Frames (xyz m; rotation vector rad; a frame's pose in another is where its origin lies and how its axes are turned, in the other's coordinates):
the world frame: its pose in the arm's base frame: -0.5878 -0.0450 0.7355 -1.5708 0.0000 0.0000
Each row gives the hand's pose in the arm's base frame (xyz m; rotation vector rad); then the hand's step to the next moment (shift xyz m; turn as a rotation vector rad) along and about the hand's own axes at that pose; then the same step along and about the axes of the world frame.
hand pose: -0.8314 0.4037 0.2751 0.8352 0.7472 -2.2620
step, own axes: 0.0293 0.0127 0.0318 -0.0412 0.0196 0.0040
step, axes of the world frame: -0.0209 0.0041 -0.0397 0.0376 -0.0261 -0.0015
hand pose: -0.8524 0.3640 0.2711 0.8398 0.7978 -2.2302
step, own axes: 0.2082 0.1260 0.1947 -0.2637 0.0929 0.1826
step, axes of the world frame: -0.1045 0.0701 -0.2851 0.1625 -0.2740 -0.1002
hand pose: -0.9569 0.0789 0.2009 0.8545 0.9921 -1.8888
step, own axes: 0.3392 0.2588 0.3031 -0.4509 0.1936 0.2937
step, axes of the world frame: 0.0240 0.2236 -0.4726 0.3119 -0.4492 -0.1674
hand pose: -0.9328 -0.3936 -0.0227 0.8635 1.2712 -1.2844
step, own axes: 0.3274 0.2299 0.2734 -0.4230 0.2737 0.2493
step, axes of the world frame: 0.2227 0.3148 -0.2934 0.3771 -0.3999 -0.1176
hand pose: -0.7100 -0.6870 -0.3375 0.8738 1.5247 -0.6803
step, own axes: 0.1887 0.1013 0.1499 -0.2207 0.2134 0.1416
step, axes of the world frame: 0.1619 0.2013 -0.0400 0.2620 -0.2112 -0.0322
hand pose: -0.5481 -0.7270 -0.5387 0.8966 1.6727 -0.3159
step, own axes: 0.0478 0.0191 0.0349 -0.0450 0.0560 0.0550
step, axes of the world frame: 0.0357 0.0500 0.0096 0.0808 -0.0380 -0.0146
